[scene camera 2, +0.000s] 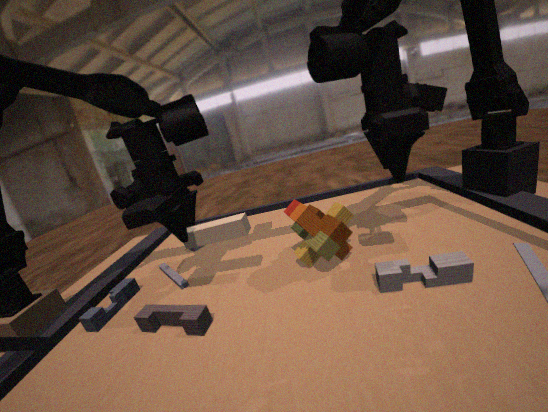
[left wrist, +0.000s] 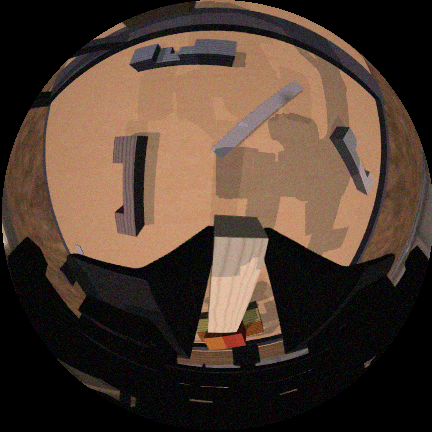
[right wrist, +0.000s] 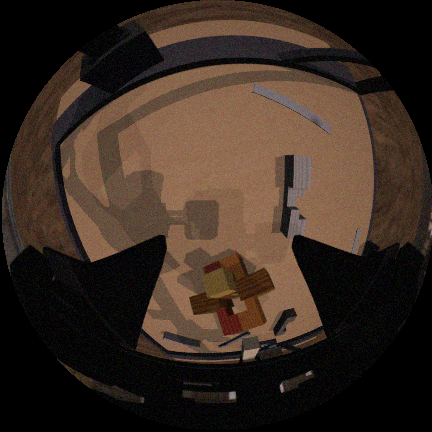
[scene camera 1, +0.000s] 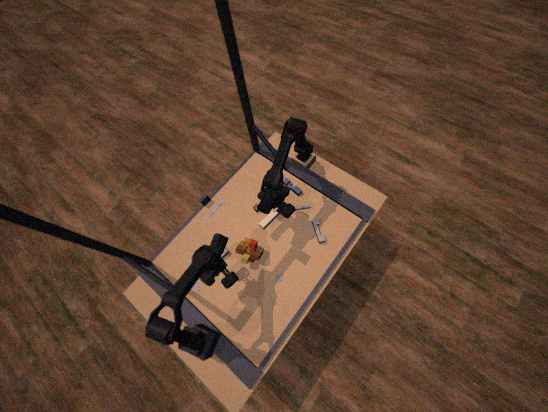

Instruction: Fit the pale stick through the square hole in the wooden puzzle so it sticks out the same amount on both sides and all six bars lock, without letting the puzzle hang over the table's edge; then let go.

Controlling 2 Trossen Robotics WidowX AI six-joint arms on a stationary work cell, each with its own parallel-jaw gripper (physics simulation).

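Where they show: left gripper, fingertip midpoint: (scene camera 2: 189, 237) (left wrist: 238, 233) (scene camera 1: 277, 210); right gripper, fingertip midpoint: (scene camera 2: 392, 175) (left wrist: 222, 363) (right wrist: 231, 242) (scene camera 1: 225, 269); left arm's base, link origin: (scene camera 2: 17, 306) (scene camera 1: 303, 156); right arm's base, link origin: (scene camera 2: 498, 146) (left wrist: 247, 363) (scene camera 1: 198, 342).
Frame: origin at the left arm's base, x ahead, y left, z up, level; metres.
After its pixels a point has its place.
The pale stick (scene camera 1: 268, 218) @(x 0.416, y 0.097, z 0.051 m) (scene camera 2: 216, 230) @(x 0.416, y 0.081, z 0.042 m) (left wrist: 235, 278) @(x 0.377, y 0.099, z 0.049 m) is held level just above the table in my left gripper (scene camera 1: 275, 209) @(x 0.352, y 0.101, z 0.033 m) (scene camera 2: 182, 235) @(x 0.352, y 0.101, z 0.033 m) (left wrist: 238, 233) @(x 0.352, y 0.101, z 0.033 m), which is shut on one end of it. The wooden puzzle (scene camera 1: 249, 250) @(x 0.585, y 0.111, z -0.006 m) (scene camera 2: 323, 235) (right wrist: 233, 294) @(x 0.590, y 0.111, z -0.003 m) is a tilted cluster of red, orange, brown and olive bars near the middle of the table (scene camera 2: 309, 355) @(x 0.542, y -0.089, z -0.065 m). It also shows in the left wrist view (left wrist: 225, 340) @(x 0.548, y 0.102, z 0.041 m), past the stick's far end. A square gap shows in it in the right wrist view. My right gripper (scene camera 1: 221, 261) @(x 0.720, y 0.103, z 0.064 m) (scene camera 2: 397, 175) @(x 0.720, y 0.103, z 0.064 m) (right wrist: 231, 242) @(x 0.720, y 0.103, z 0.064 m) is open and empty, well above the table behind the puzzle.
Grey notched bars (scene camera 2: 423, 270) @(x 0.713, y 0.000, z -0.050 m) (scene camera 2: 174, 316) @(x 0.346, y -0.016, z -0.044 m) (scene camera 2: 110, 303) @(x 0.171, y 0.043, z -0.049 m) lie scattered on the table. So do a short grey stick (scene camera 2: 173, 275) @(x 0.268, y 0.128, z -0.055 m) and a flat grey strip (scene camera 2: 531, 266) @(x 0.852, y -0.025, z -0.064 m). A dark rail (scene camera 2: 110, 284) @(x 0.102, y 0.124, z -0.051 m) borders the table, and the right arm's base (scene camera 2: 500, 168) @(x 0.964, y 0.165, z 0.013 m) stands at the far right corner.
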